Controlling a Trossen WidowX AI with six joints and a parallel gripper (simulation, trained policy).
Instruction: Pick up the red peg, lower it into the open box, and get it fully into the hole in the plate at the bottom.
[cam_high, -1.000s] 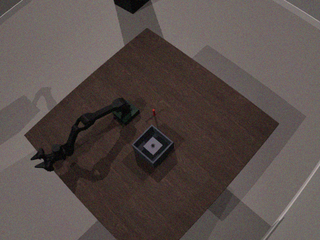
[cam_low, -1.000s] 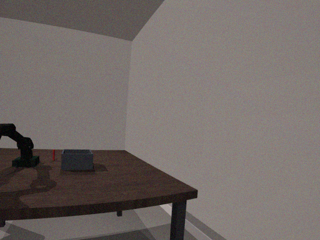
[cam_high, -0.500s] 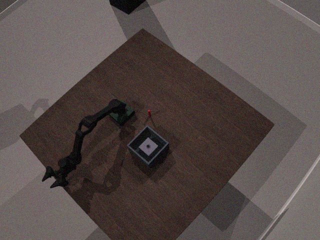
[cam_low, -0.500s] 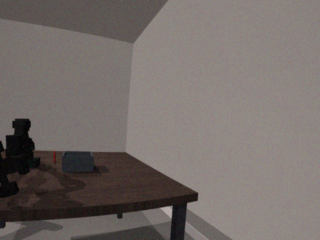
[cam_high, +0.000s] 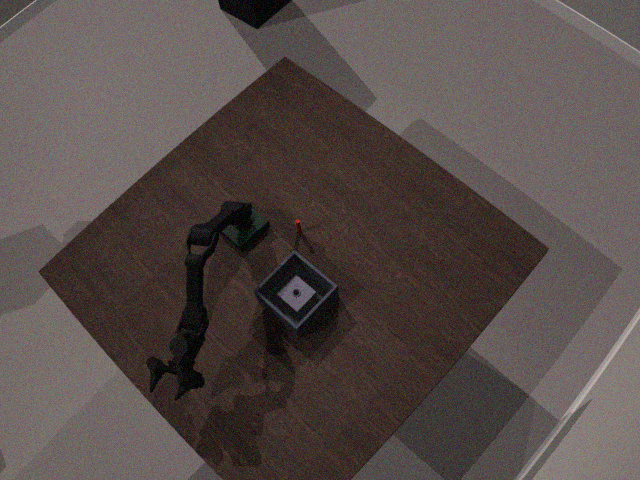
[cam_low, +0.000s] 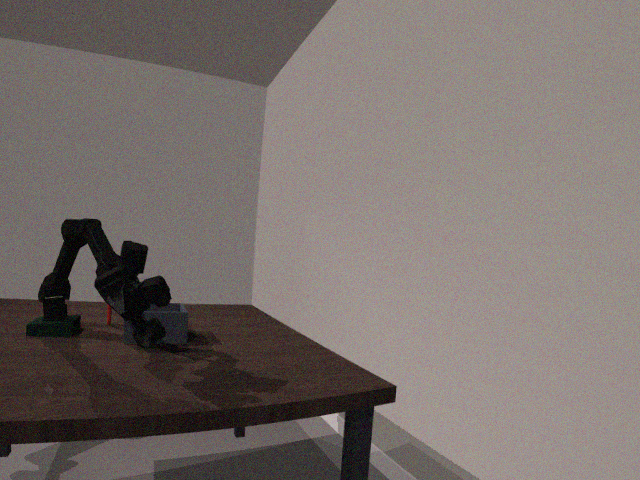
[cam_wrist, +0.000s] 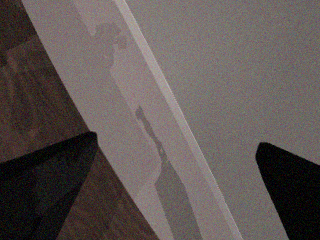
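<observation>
The red peg lies 710 mm to the left of my gripper tip, 100 mm below it and 80 mm behind it. The rest, counted from my gripper tip: grey box 520 mm to the left, 110 mm below, 70 mm ahead; then light plate 520 mm to the left, 90 mm below, 70 mm ahead.
</observation>
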